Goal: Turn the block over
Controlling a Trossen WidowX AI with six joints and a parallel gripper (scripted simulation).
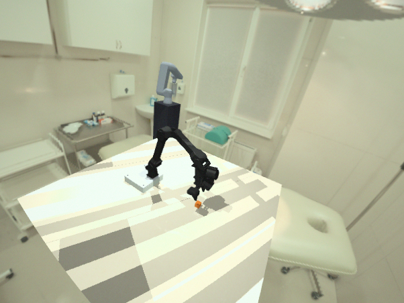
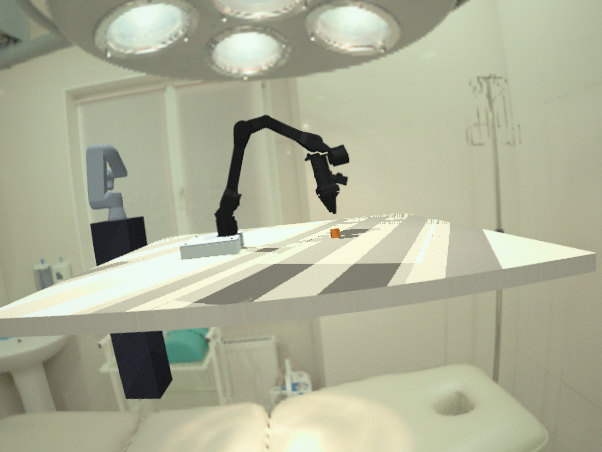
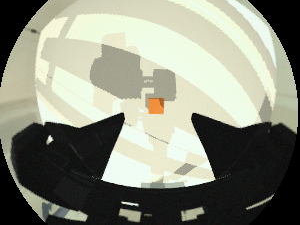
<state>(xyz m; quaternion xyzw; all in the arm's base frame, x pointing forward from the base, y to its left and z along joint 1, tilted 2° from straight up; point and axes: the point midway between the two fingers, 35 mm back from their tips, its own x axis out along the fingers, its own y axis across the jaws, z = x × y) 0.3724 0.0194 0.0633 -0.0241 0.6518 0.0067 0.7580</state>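
The orange block lies 1 cm behind my gripper tip and 7 cm below it.
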